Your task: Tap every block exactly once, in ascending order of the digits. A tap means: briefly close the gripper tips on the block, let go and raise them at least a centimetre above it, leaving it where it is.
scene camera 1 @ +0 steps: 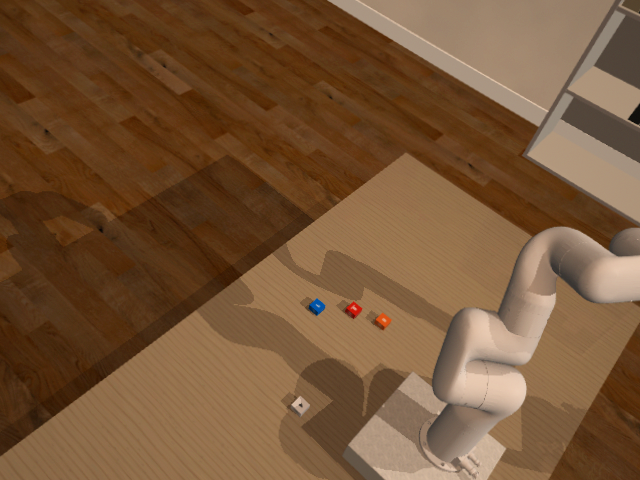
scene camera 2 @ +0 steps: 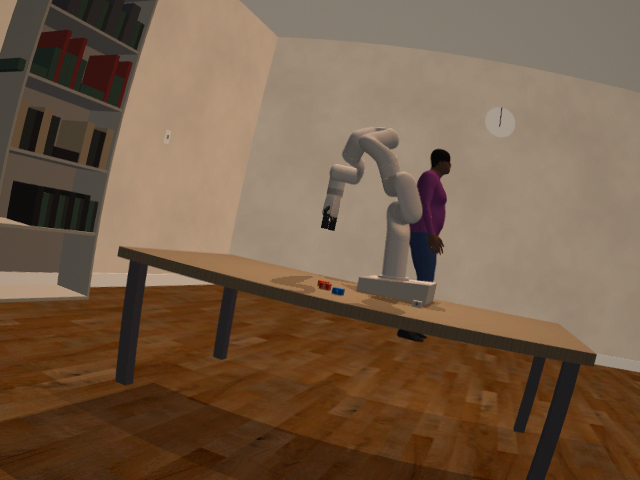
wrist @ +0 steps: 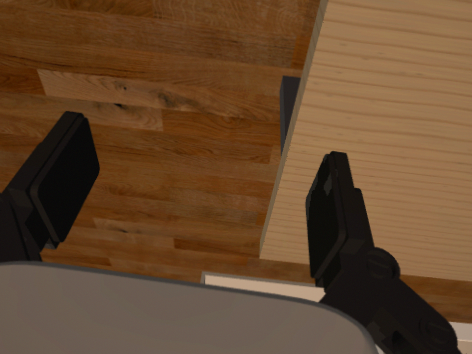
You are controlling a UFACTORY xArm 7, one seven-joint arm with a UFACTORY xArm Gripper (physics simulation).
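Observation:
A blue block (scene camera 1: pixel 316 306) (scene camera 2: pixel 338 291), a red block (scene camera 1: pixel 354 310) (scene camera 2: pixel 325 286) and an orange block (scene camera 1: pixel 383 320) (scene camera 2: pixel 321 282) sit near each other on the table. A white block (scene camera 1: pixel 300 406) (scene camera 2: pixel 417 303) sits apart from them, near the robot's base. Each has a small mark on top in scene camera 1, too small to read. My gripper (scene camera 2: pixel 328 227) (wrist: pixel 205 158) is open and empty, high above the table and pointing down. No block shows in the wrist view. The gripper does not show in scene camera 1.
The wooden table (scene camera 1: pixel 444 206) (scene camera 2: pixel 206 263) (wrist: pixel 400 125) carries the arm's pale base block (scene camera 1: pixel 372 439) (scene camera 2: pixel 382 289). In the wrist view the table's edge runs right of the middle, with floor beyond. A bookshelf (scene camera 2: pixel 116 134) and a standing person (scene camera 2: pixel 433 201) are in the room.

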